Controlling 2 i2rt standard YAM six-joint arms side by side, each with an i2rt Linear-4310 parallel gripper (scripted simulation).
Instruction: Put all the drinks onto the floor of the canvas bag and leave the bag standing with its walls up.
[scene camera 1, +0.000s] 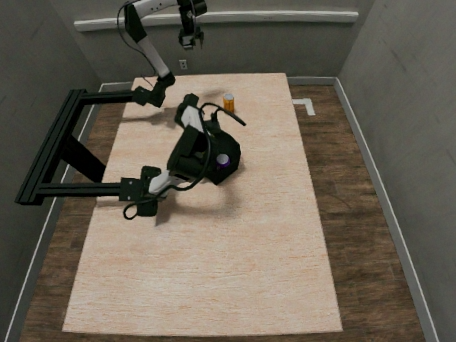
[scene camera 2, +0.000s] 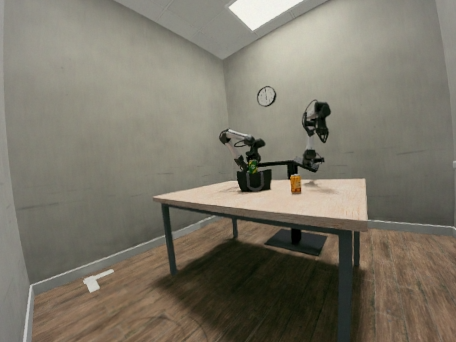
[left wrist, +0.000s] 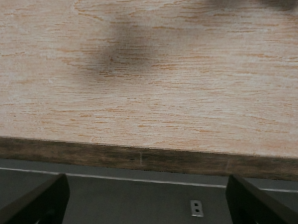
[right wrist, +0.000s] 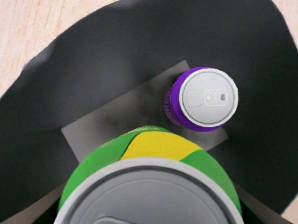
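Note:
I can see my left gripper (left wrist: 147, 183) and my right gripper (right wrist: 149, 180). A black canvas bag (scene camera 1: 228, 145) is visible to me as well, and the right wrist view also shows the black canvas bag (right wrist: 98, 58).

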